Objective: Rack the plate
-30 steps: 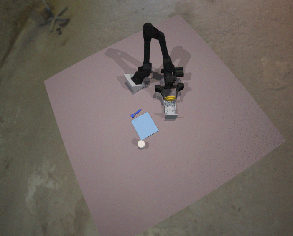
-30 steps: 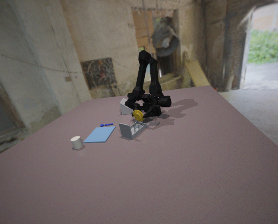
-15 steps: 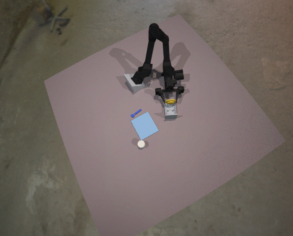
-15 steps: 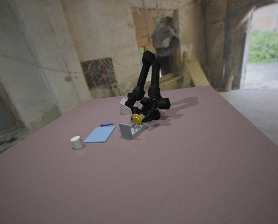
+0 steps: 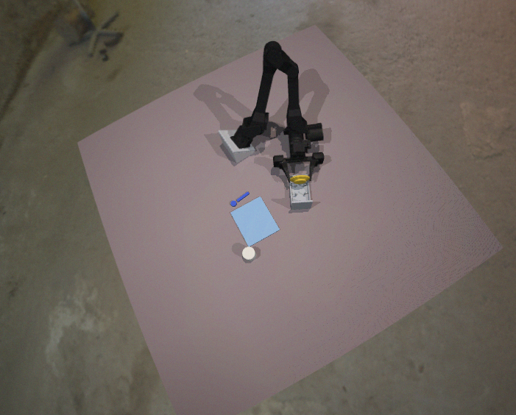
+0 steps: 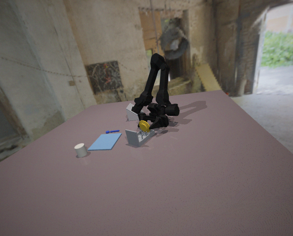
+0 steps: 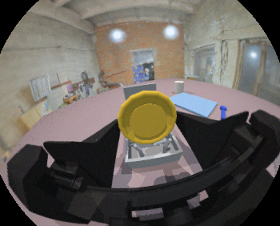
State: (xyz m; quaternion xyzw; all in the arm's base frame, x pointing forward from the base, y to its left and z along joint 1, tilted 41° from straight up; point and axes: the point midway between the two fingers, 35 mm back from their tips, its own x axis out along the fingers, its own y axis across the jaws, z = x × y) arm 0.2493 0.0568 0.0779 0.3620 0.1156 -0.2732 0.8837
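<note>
Right now my gripper tip is 10 mm past the yellow plate. The rest, counted from my gripper tip: grey dish rack: 20 mm ahead, 10 mm to the right, 30 mm below; then blue spoon: 100 mm behind, 220 mm to the right, 50 mm below; then light blue mat: 220 mm to the right, 50 mm below.
</note>
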